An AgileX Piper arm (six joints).
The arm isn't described. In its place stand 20 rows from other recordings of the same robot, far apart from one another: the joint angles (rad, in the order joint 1, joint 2, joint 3, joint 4, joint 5, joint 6), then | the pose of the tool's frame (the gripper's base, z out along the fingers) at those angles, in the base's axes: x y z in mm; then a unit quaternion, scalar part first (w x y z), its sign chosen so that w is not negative.
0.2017 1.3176 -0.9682 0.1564 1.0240 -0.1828 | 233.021 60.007 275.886 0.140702 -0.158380 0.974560 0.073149
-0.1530 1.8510 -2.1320 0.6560 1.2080 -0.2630 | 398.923 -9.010 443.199 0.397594 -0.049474 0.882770 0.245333
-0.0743 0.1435 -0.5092 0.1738 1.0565 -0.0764 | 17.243 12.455 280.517 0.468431 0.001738 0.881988 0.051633
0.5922 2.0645 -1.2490 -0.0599 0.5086 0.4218 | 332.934 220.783 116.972 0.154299 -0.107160 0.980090 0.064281
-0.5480 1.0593 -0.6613 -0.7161 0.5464 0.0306 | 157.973 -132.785 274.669 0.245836 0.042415 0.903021 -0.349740
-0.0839 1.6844 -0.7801 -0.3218 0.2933 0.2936 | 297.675 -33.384 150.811 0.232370 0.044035 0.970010 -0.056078
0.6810 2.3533 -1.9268 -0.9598 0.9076 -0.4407 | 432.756 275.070 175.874 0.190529 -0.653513 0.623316 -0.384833
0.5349 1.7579 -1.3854 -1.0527 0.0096 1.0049 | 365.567 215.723 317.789 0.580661 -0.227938 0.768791 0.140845
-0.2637 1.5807 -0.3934 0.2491 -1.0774 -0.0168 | 249.236 -87.757 188.307 0.681624 0.205025 0.689548 -0.133707
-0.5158 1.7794 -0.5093 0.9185 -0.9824 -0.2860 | 207.897 -187.030 138.102 0.471581 0.500618 0.640924 -0.340895
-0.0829 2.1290 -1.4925 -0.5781 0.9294 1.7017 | 417.479 -74.669 149.410 0.201278 0.645104 0.725395 -0.130885
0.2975 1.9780 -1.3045 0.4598 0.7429 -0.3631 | 368.349 141.507 163.563 0.122954 -0.173457 0.962357 0.169305
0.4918 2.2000 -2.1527 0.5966 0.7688 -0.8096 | 436.765 274.302 310.876 0.428829 -0.441483 0.760335 0.207577
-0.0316 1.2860 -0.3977 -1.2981 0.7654 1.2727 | 179.469 -66.421 181.166 0.245442 0.137793 0.897141 -0.340455
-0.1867 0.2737 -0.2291 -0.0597 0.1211 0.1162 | 77.361 -15.281 262.038 0.677291 0.091650 0.728492 -0.046657
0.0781 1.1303 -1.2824 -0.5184 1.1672 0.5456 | 207.472 -25.357 413.551 0.369034 0.191963 0.897016 -0.149423
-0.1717 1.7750 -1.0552 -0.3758 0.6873 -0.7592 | 326.733 -78.164 176.279 0.048961 -0.405134 0.895744 -0.176387
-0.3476 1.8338 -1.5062 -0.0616 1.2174 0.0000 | 345.875 -130.905 257.041 0.050501 0.163695 0.984455 -0.038765
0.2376 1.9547 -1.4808 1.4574 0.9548 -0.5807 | 398.244 172.375 268.565 0.183780 -0.001228 0.807288 0.560811
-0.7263 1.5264 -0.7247 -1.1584 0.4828 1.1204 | 183.381 -214.664 193.541 0.218884 0.397067 0.838328 -0.302712
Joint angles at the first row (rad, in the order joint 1, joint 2, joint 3, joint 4, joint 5, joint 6):
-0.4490 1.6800 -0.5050 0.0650 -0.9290 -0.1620
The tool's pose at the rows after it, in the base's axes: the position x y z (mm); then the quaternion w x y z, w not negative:
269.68 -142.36 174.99 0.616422 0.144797 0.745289 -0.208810
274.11 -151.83 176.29 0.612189 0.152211 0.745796 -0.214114
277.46 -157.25 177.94 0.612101 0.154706 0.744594 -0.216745
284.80 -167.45 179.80 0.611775 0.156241 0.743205 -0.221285
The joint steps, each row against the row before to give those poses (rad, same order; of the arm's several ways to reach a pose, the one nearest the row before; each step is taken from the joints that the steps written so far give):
-0.0230 0.0210 -0.0410 -0.0070 0.0140 -0.0010
-0.0210 0.0150 -0.0360 -0.0010 0.0270 -0.0010
-0.0110 0.0090 -0.0240 -0.0040 0.0130 0.0010
-0.0190 0.0240 -0.0480 -0.0120 0.0210 0.0010

